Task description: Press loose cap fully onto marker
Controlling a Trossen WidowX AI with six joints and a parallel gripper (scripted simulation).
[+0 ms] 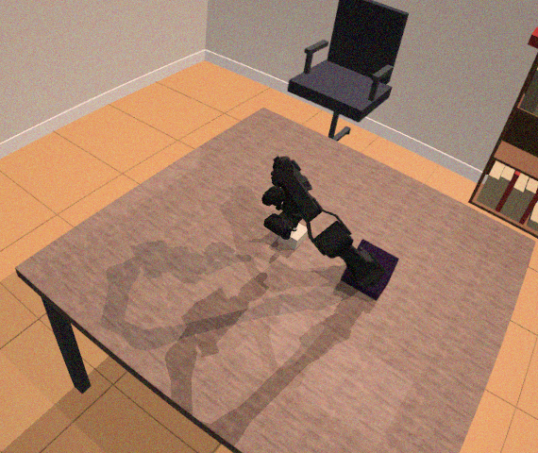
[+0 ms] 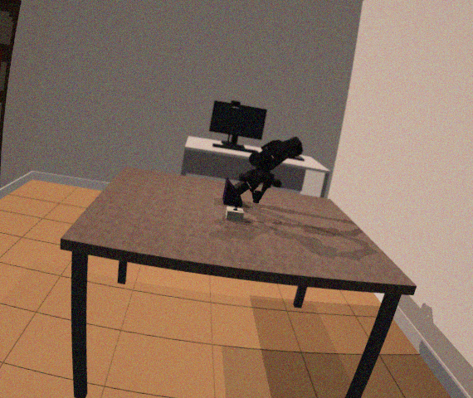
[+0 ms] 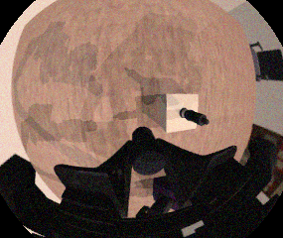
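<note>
Right now the holder block is 90 mm to the right of my gripper tip, 80 mm below it and 20 mm ahead of it. Also, from my gripper tip: marker cap (10 mm above).
</note>
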